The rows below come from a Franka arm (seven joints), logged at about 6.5 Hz.
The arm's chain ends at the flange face. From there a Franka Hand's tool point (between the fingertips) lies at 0.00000 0.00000 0.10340 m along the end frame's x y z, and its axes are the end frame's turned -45 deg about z.
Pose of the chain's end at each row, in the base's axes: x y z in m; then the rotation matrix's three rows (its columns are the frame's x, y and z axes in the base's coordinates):
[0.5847 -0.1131 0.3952], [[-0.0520 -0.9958 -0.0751], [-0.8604 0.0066 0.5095], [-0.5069 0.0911 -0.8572]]
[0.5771 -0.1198 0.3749], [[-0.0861 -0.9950 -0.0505], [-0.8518 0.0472 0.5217], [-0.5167 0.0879 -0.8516]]
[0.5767 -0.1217 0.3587], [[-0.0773 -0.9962 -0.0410], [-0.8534 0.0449 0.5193], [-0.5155 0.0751 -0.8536]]
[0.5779 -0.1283 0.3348], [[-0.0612 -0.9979 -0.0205], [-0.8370 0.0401 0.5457], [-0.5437 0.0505 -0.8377]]
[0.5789 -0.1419 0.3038], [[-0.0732 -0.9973 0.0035], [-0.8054 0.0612 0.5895], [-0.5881 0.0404 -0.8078]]
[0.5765 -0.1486 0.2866], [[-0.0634 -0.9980 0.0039], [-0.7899 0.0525 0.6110], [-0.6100 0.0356 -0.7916]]
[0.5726 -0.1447 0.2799], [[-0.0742 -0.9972 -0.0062], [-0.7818 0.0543 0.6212], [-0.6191 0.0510 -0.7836]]
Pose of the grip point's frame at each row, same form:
[0.5769 -0.0604 0.3066], [[0.6674 -0.7409 -0.0751], [-0.6131 -0.6037 0.5095], [-0.4228 -0.2940 -0.8572]]
[0.5719 -0.0659 0.2868], [[0.6427 -0.7645 -0.0505], [-0.6357 -0.5689 0.5217], [-0.4275 -0.3032 -0.8516]]
[0.5725 -0.0680 0.2704], [[0.6498 -0.7591 -0.0410], [-0.6352 -0.5717 0.5193], [-0.4176 -0.3114 -0.8536]]
[0.5758 -0.0719 0.2482], [[0.6623 -0.7489 -0.0205], [-0.6202 -0.5635 0.5457], [-0.4202 -0.3487 -0.8377]]
[0.5793 -0.0809 0.2203], [[0.6534 -0.7570 0.0035], [-0.6128 -0.5262 0.5895], [-0.4444 -0.3873 -0.8078]]
[0.5769 -0.0854 0.2047], [[0.6609 -0.7505 0.0039], [-0.5957 -0.5214 0.6110], [-0.4565 -0.4062 -0.7916]]
[0.5720 -0.0805 0.1989], [[0.6527 -0.7576 -0.0062], [-0.5912 -0.5144 0.6212], [-0.4738 -0.4017 -0.7836]]

